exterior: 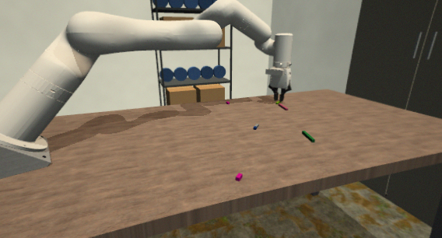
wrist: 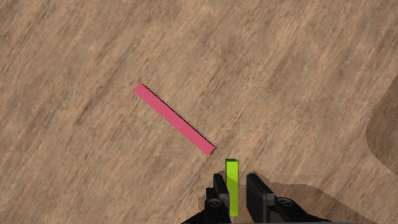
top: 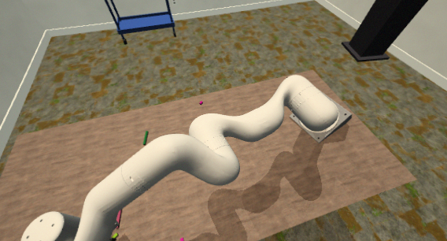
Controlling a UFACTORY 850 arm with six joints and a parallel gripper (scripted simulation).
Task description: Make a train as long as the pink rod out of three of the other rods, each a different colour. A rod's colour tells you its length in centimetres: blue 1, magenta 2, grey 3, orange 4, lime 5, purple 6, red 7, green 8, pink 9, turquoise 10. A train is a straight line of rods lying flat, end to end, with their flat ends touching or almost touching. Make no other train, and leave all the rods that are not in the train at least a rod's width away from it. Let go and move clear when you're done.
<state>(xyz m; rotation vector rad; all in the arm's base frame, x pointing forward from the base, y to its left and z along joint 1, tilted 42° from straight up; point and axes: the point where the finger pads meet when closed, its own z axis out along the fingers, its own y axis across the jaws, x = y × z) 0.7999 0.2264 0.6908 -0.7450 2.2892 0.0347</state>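
Right now the lime rod is 3 cm below my hand. The rest, counted from my hand: blue rod (23 cm behind, 33 cm to the right, 3 cm below); grey rod (22 cm behind, 31 cm to the right, 3 cm below); pink rod (1 cm behind, 8 cm to the right, 3 cm below).
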